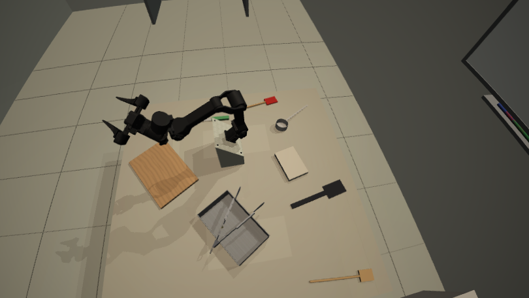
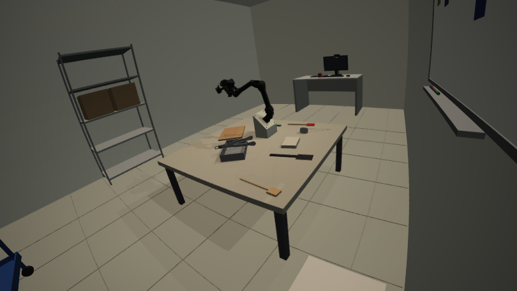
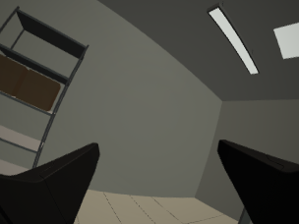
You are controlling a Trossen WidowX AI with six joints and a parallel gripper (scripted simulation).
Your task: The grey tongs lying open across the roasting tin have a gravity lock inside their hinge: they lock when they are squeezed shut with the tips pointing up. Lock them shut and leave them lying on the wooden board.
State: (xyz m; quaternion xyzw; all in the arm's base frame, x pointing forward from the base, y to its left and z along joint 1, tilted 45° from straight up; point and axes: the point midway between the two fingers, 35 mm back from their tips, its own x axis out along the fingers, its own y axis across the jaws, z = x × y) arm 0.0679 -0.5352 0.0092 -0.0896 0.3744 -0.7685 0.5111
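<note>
Right now the roasting tin is 510 mm below my gripper tip, 370 mm ahead of it and 330 mm to the left of it. Round my gripper tip: wooden board 530 mm below, 20 mm behind; then block 710 mm to the left, 530 mm below, 100 mm ahead; then green-handled tool 530 mm below, 320 mm to the left, 320 mm behind.
</note>
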